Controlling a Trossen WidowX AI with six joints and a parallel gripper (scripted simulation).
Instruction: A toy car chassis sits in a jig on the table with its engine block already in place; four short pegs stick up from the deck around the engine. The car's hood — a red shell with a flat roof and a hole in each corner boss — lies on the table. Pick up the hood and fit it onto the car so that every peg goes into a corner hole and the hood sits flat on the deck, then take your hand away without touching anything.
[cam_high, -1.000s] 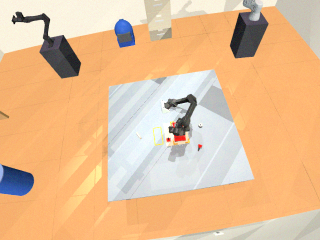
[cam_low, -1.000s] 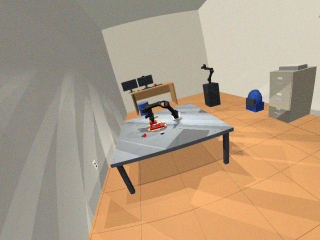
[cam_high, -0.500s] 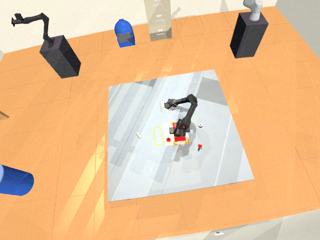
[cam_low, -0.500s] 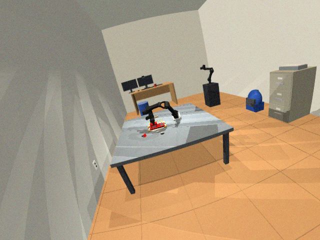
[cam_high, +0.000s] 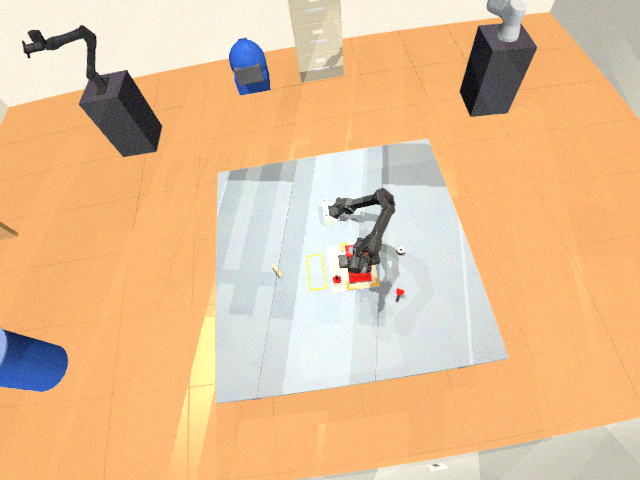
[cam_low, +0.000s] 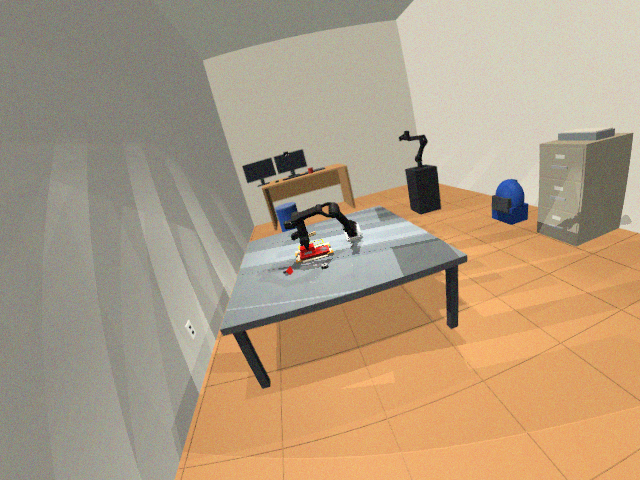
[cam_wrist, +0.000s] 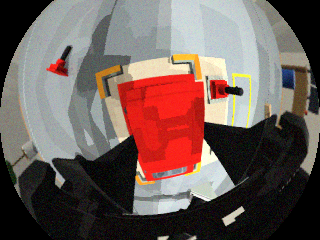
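My gripper tip is now right at the red hood.
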